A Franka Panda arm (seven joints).
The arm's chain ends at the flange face. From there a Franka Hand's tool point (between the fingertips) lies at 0.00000 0.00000 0.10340 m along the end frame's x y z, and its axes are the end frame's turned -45 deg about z.
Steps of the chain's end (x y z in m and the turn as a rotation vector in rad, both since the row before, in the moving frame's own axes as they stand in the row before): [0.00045 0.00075 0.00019 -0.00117 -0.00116 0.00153]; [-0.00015 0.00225 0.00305 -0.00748 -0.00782 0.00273]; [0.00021 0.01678 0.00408 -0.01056 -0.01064 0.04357]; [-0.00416 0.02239 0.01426 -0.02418 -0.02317 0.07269]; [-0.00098 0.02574 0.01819 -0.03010 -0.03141 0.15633]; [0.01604 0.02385 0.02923 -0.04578 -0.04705 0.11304]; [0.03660 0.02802 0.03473 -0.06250 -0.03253 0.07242]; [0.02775 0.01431 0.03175 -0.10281 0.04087 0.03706]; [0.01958 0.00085 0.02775 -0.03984 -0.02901 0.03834]
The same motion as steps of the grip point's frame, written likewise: [-0.00038 0.00085 0.00019 -0.00001 -0.00165 0.00153]; [-0.00282 0.00146 0.00304 0.00024 -0.01082 0.00273]; [-0.01327 0.01197 0.00407 0.00006 -0.01499 0.04357]; [-0.02223 0.01284 0.01420 -0.00071 -0.03348 0.07269]; [-0.02336 0.01706 0.01809 0.00093 -0.04349 0.15633]; [-0.01229 0.02773 0.02901 0.00090 -0.06564 0.11304]; [-0.00095 0.04763 0.03447 -0.02119 -0.06720 0.07242]; [0.00479 0.04014 0.03112 -0.10160 -0.04380 0.03706]; [0.00820 0.01514 0.02762 -0.00766 -0.04868 0.03834]
